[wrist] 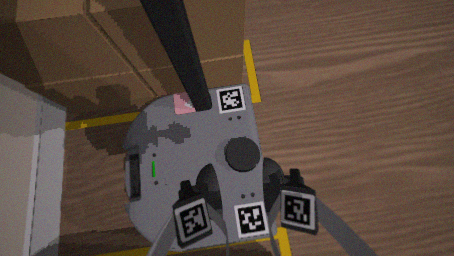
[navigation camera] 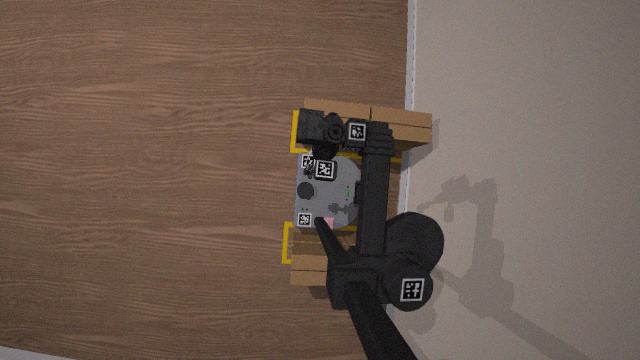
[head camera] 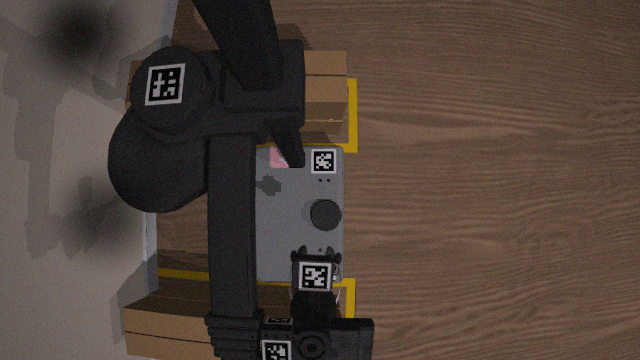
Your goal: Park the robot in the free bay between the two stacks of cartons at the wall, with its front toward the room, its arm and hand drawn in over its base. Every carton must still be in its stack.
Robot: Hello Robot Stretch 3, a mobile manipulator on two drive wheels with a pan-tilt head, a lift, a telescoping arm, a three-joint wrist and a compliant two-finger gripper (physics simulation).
Path:
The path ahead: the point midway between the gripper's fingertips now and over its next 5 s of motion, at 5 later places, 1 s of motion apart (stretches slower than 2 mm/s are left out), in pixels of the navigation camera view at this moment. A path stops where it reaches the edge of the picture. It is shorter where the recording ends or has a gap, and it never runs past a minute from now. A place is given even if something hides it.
My gripper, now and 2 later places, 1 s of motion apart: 316, 176; 334, 177; 350, 185

